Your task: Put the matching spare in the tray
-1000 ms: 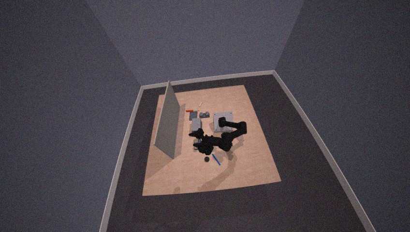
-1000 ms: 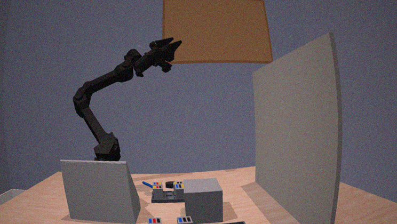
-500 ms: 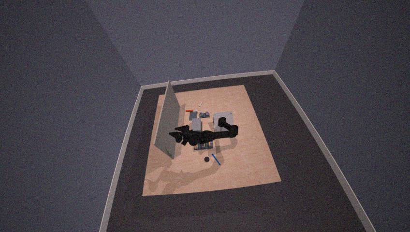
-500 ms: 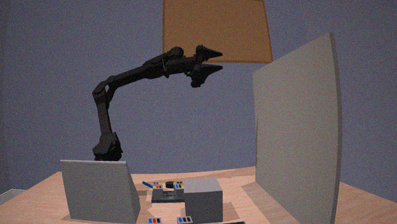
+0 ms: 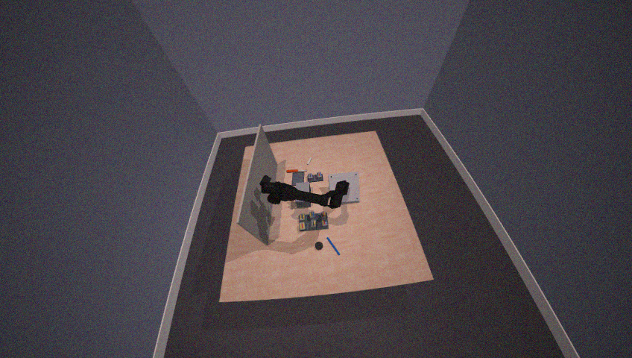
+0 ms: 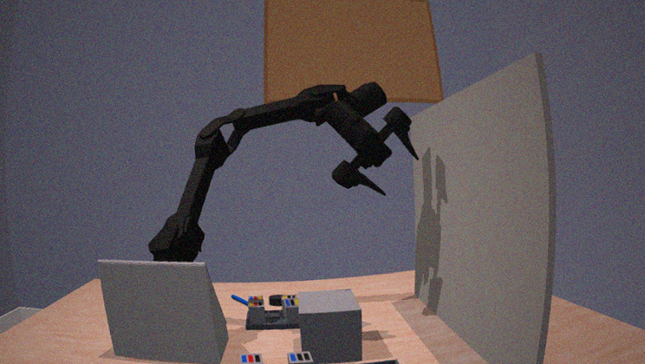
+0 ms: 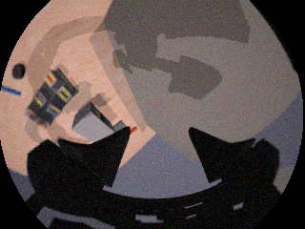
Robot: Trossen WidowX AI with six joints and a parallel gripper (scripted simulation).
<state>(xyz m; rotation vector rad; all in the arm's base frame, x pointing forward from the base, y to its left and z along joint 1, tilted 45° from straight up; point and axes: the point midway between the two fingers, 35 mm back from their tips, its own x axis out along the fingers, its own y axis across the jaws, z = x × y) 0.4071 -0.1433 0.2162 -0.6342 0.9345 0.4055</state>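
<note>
Now: gripper tip 300 mm above the rack, 200 mm past it and 150 mm to the right of it. Round my gripper tip: tall grey panel 90 mm to the right, 90 mm ahead, 80 mm below; dark tray 300 mm below, 240 mm to the right, 140 mm behind; grey mounted unit 250 mm below, 160 mm behind, 50 mm to the right.
</note>
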